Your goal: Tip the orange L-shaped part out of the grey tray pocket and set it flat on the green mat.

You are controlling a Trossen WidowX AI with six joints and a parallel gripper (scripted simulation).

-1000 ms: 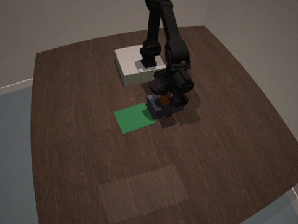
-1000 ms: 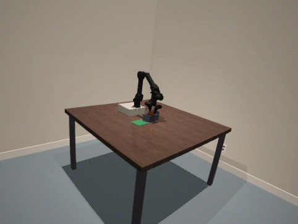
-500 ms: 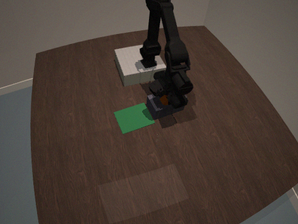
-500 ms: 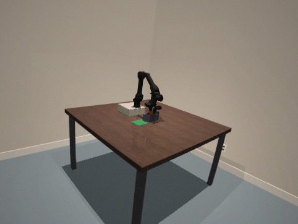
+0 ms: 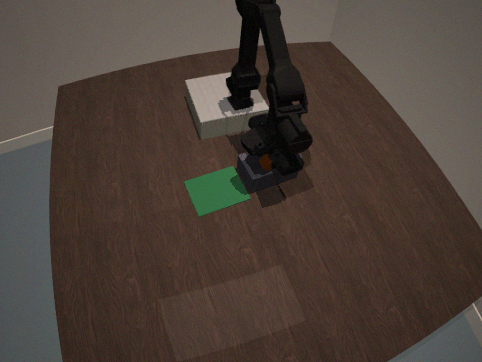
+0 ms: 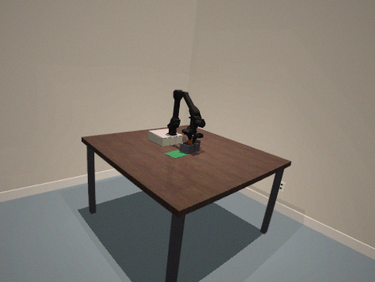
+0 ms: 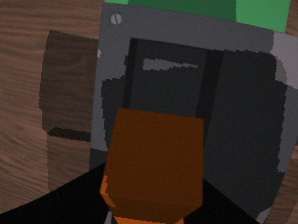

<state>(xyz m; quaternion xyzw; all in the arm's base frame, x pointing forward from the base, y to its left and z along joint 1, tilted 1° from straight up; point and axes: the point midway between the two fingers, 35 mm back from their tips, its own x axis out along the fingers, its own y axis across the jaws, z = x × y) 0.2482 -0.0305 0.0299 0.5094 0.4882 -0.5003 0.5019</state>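
The green mat is 20 mm behind my gripper tip, 150 mm to the right of it and 80 mm below it. From my gripper tip the other things lie so: orange L-shaped part 20 mm behind, 30 mm to the left, 30 mm below.
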